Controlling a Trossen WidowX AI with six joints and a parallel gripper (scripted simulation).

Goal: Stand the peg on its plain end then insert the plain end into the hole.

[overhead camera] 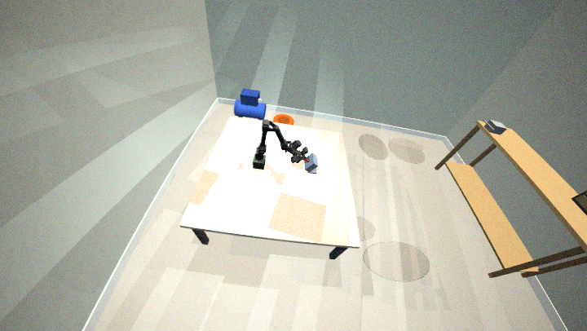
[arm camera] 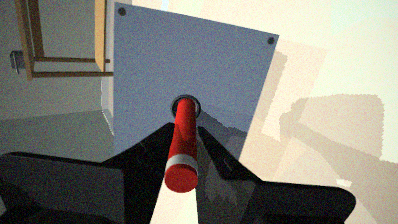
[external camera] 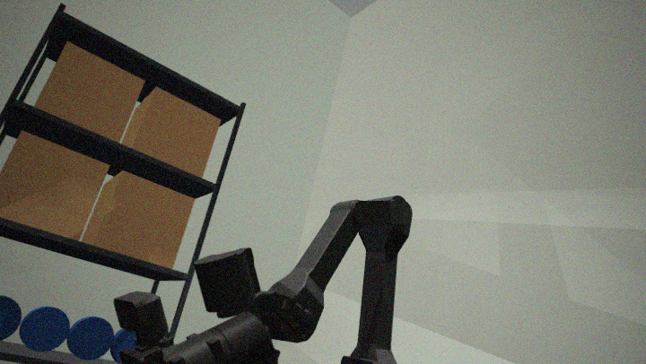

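Right now my gripper tip is 50 mm short of the grey sloped panel and 30 mm above it. From my gripper tip the other things lie so: red peg 10 mm behind, 10 mm above.
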